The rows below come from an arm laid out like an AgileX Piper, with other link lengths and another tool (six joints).
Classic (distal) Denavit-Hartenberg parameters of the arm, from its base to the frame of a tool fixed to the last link. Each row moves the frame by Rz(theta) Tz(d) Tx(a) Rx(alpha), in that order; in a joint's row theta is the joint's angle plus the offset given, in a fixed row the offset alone. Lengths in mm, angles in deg.
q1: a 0, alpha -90, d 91.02, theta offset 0
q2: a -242.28, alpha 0, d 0, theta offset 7.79
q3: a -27.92, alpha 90, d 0, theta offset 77.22
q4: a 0, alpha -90, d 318.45, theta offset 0
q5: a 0, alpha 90, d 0, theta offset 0
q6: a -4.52, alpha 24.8, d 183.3, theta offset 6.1
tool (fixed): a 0, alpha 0, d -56.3, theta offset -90
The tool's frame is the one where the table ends.
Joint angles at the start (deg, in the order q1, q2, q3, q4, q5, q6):
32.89 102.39 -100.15 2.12 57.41 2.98
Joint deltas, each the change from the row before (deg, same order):
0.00 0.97 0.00 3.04 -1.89 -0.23
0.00 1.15 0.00 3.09 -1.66 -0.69
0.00 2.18 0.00 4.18 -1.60 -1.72
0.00 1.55 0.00 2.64 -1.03 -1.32
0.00 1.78 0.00 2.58 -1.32 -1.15
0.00 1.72 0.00 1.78 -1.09 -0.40
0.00 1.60 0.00 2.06 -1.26 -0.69
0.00 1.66 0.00 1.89 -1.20 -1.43
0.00 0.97 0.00 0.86 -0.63 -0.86
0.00 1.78 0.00 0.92 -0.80 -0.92
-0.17 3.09 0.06 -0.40 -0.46 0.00
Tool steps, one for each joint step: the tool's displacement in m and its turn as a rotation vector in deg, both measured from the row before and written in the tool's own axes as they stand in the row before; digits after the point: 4 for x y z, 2 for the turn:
-0.0079 -0.0017 0.0039 -0.16 -2.61 1.58
-0.0079 -0.0004 0.0057 -0.37 -2.49 1.16
-0.0110 0.0031 0.0134 -1.31 -3.01 0.61
-0.0064 0.0024 0.0103 -0.85 -1.79 0.27
-0.0060 0.0024 0.0125 -0.84 -1.64 0.58
-0.0040 0.0027 0.0130 -1.04 -0.96 0.81
-0.0039 0.0020 0.0118 -0.74 -1.15 0.87
-0.0031 0.0028 0.0125 -0.47 -0.94 0.14
-0.0013 0.0019 0.0076 -0.25 -0.34 -0.09
-0.0012 0.0045 0.0146 -0.85 -0.13 -0.11
0.0026 0.0103 0.0277 -2.45 1.29 -0.27

